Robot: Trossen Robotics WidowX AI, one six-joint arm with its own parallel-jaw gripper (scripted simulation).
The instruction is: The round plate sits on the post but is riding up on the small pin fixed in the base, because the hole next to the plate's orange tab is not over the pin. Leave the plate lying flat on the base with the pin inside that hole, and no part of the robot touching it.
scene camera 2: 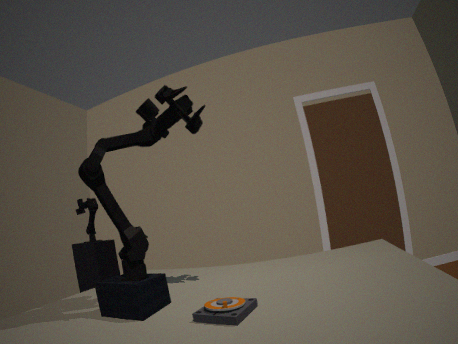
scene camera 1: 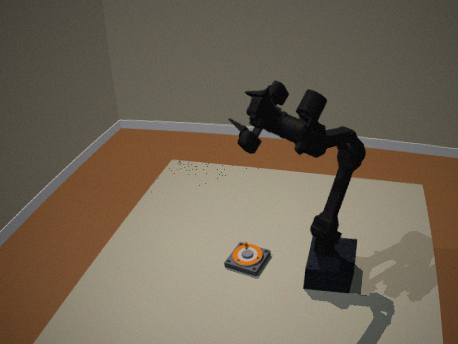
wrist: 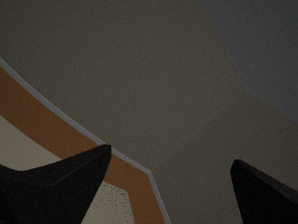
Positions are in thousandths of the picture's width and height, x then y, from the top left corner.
Labels:
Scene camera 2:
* gripper: 427, 281
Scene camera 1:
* gripper: 519, 307
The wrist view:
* gripper: 586, 717

